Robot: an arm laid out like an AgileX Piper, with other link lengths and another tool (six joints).
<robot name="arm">
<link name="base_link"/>
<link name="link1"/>
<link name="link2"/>
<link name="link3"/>
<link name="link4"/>
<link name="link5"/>
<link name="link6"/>
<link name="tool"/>
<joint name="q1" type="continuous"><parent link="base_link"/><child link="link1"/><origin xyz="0 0 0.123"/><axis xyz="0 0 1"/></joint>
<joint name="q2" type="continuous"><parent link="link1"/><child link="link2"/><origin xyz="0 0 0" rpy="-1.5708 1.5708 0"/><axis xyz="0 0 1"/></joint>
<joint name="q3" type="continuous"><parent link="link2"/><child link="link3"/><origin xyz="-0.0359 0.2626 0" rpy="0 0 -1.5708"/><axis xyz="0 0 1"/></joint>
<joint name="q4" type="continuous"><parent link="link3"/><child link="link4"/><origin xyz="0.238 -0.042 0" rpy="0.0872 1.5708 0"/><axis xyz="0 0 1"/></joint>
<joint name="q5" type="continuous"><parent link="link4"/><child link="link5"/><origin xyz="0 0 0" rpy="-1.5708 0 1.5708"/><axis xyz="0 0 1"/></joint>
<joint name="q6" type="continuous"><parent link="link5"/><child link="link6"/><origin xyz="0 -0.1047 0" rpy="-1.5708 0 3.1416"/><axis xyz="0 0 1"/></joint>
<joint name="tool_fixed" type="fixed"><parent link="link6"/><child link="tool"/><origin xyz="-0.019 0.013 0.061" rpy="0 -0.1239 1.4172"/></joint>
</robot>
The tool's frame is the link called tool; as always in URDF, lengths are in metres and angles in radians. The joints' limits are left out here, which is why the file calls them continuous.
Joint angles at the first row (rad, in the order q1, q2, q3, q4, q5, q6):
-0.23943 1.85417 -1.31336 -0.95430 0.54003 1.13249
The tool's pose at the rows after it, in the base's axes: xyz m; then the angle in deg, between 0 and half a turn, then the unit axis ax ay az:
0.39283 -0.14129 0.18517 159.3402 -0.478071 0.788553 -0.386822
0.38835 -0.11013 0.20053 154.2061 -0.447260 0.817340 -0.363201
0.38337 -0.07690 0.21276 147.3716 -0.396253 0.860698 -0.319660
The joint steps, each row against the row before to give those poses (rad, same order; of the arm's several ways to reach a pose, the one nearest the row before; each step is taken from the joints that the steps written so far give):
0.07728 -0.07757 -0.00003 0.06957 0.04396 0.00348
0.05947 -0.06293 0.00004 0.11505 0.04355 0.03191
0.04995 -0.05854 -0.00002 0.14420 0.02706 0.06783

